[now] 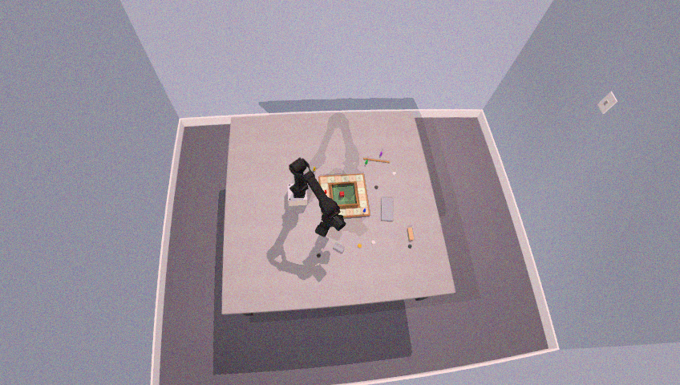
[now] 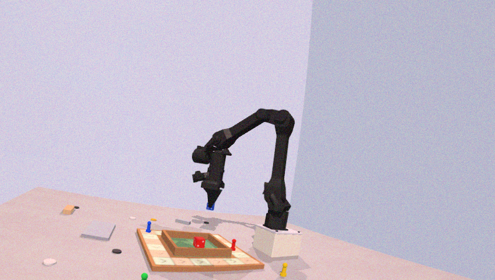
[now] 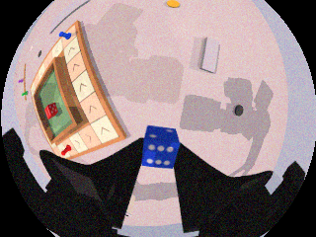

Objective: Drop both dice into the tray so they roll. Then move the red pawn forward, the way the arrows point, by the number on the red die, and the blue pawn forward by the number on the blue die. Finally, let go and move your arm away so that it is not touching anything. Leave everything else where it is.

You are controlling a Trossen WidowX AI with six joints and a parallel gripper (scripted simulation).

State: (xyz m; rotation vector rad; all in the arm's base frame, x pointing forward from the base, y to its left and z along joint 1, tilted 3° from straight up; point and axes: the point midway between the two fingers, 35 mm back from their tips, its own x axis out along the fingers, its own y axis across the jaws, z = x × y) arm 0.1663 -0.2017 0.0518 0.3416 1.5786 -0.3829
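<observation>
Right now my gripper tip is 1 cm past the red pawn, 24 cm to the right of it and 7 cm above it. Also, from my gripper tip: grey slab: 37 cm ahead, 15 cm to the left, 9 cm below; blue pawn: 23 cm ahead, 13 cm to the left, 7 cm below; small grey block: 7 cm ahead, 11 cm to the right, 9 cm below.
</observation>
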